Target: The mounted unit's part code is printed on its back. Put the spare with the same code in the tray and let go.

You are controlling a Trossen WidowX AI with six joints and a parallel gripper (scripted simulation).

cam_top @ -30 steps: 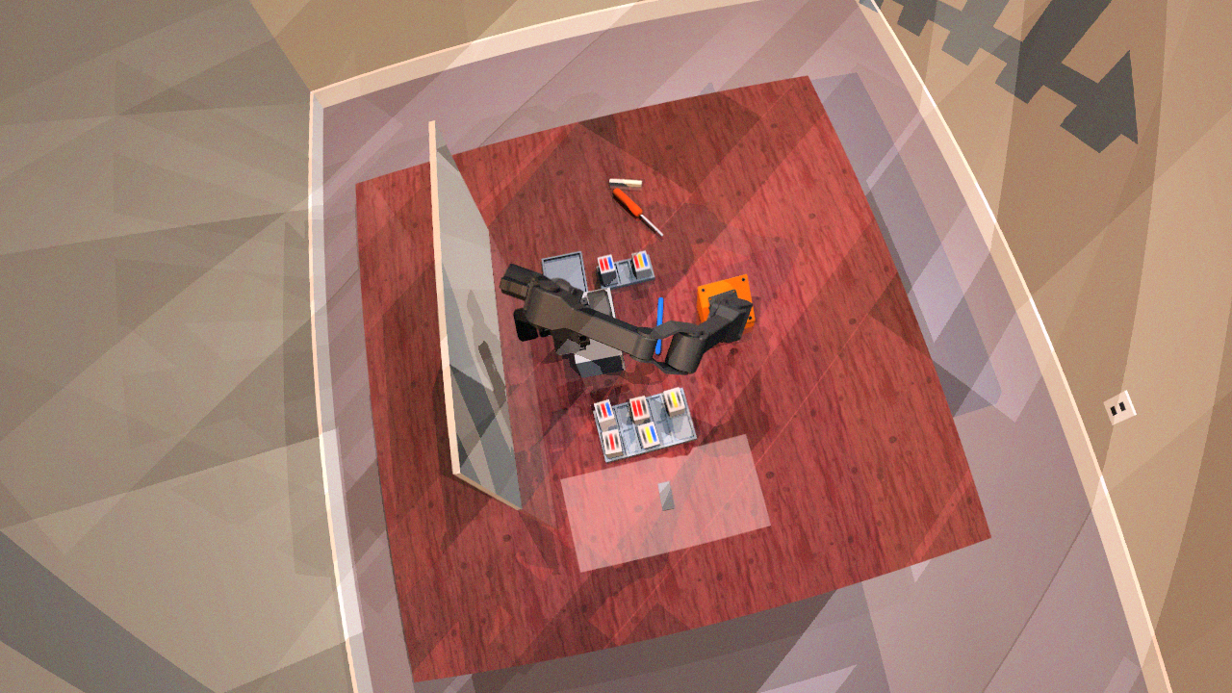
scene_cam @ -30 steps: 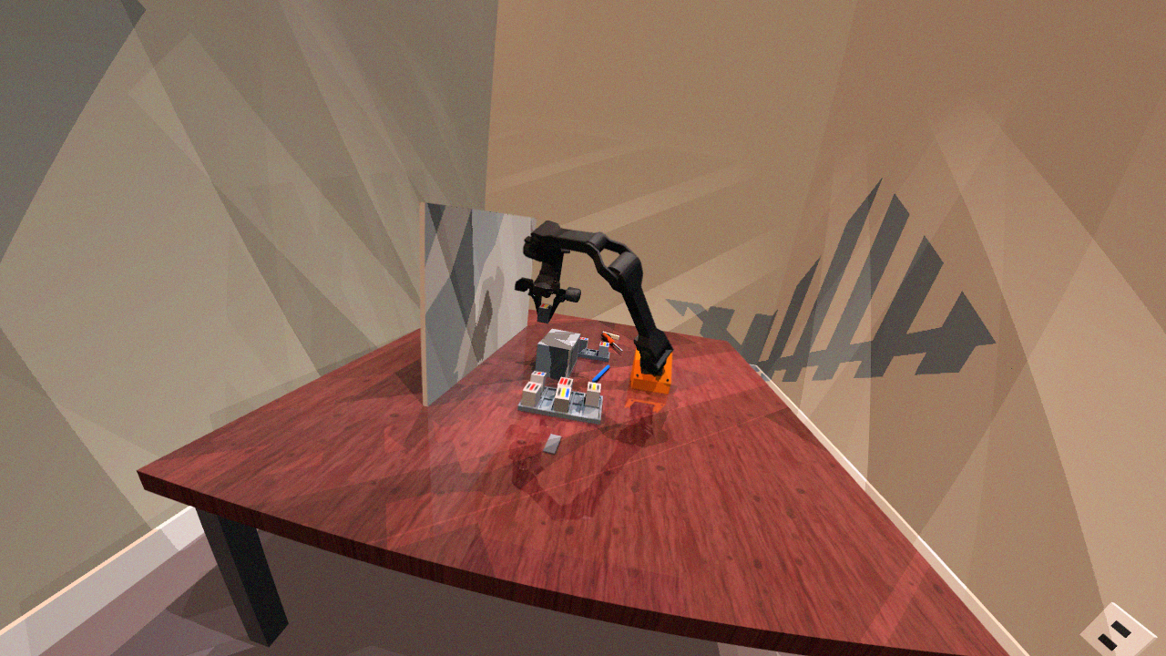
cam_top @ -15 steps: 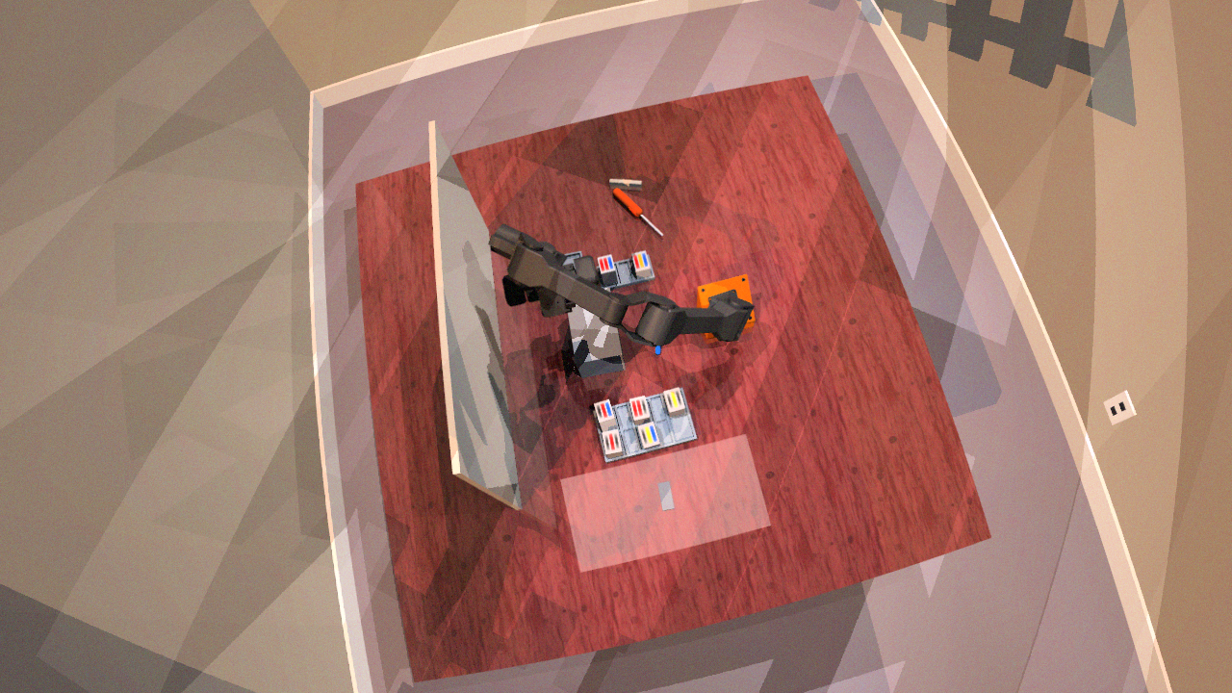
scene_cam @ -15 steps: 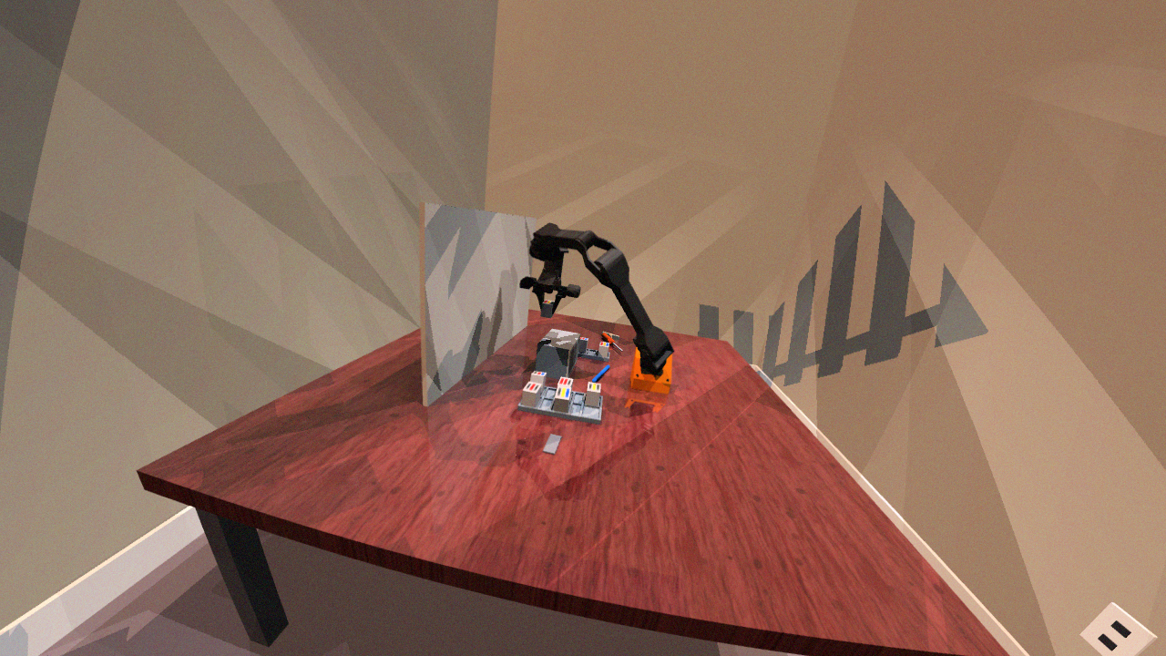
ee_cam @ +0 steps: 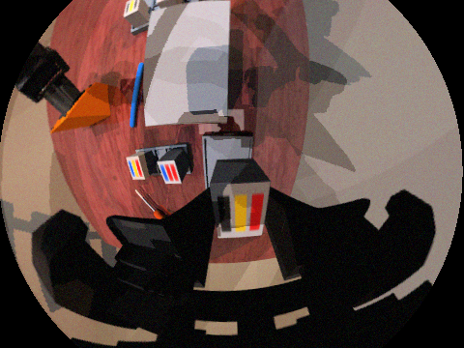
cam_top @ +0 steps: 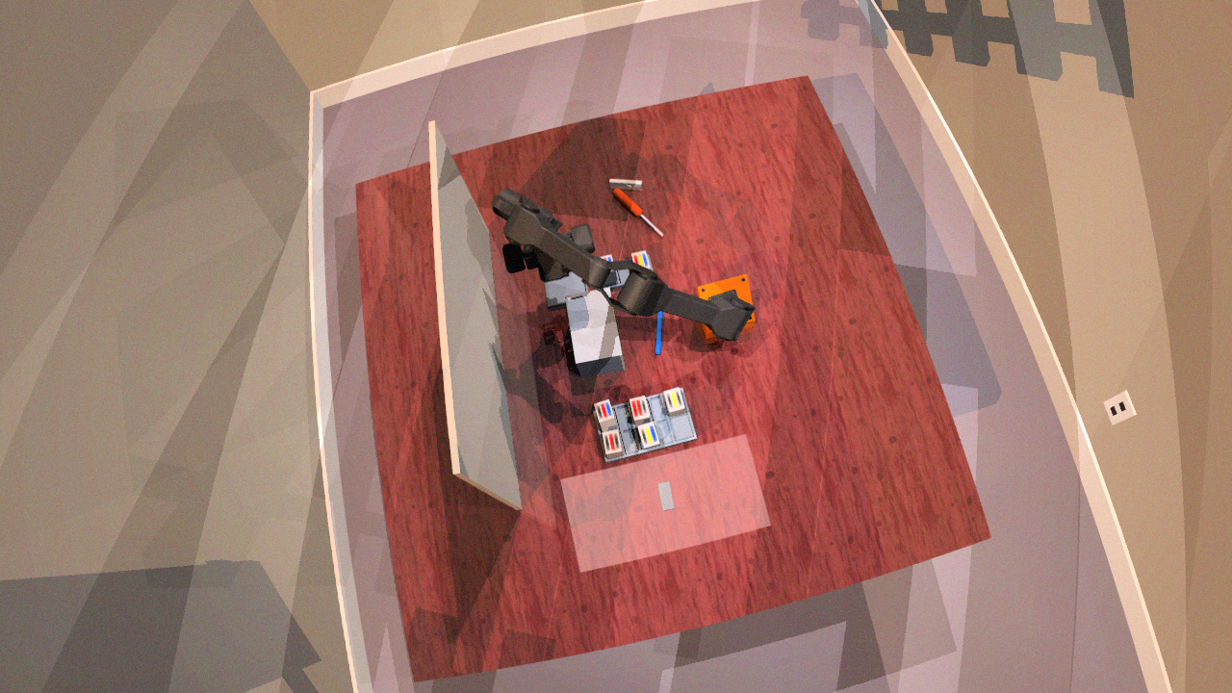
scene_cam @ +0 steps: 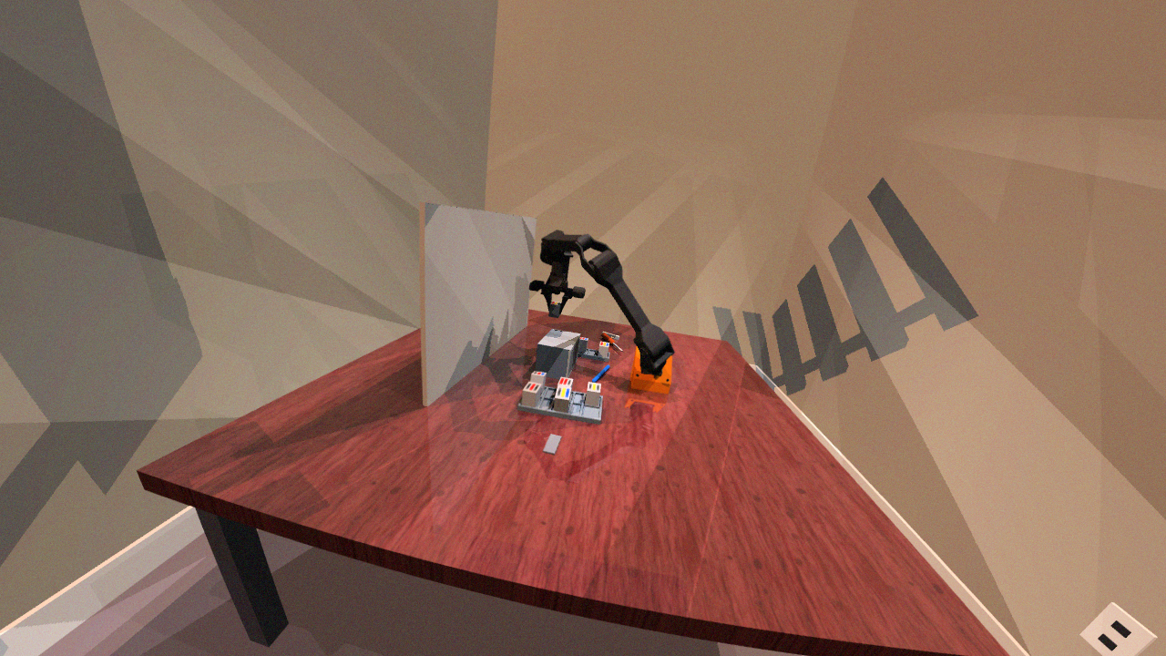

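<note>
The grey tray is 140 mm below my gripper tip, 30 mm to the right of it and 10 mm behind it. Also, from my gripper tip: spare block: 20 mm above; mounted unit: 150 mm to the left, 90 mm below, 40 mm behind; tall mirror panel: 190 mm ahead, 120 mm to the left, 90 mm above.
</note>
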